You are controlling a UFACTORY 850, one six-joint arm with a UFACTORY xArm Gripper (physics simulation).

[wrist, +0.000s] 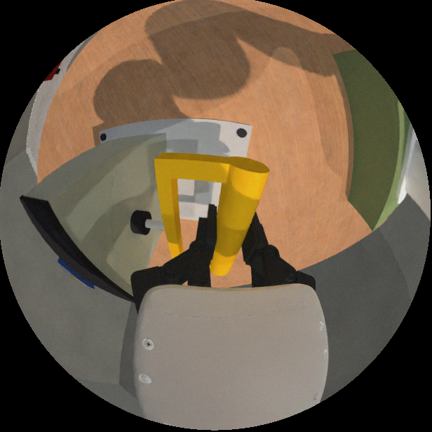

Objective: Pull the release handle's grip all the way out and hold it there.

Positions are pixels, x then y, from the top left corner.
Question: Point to a yellow release handle grip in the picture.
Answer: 243, 179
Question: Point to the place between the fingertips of my gripper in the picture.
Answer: At 228, 218
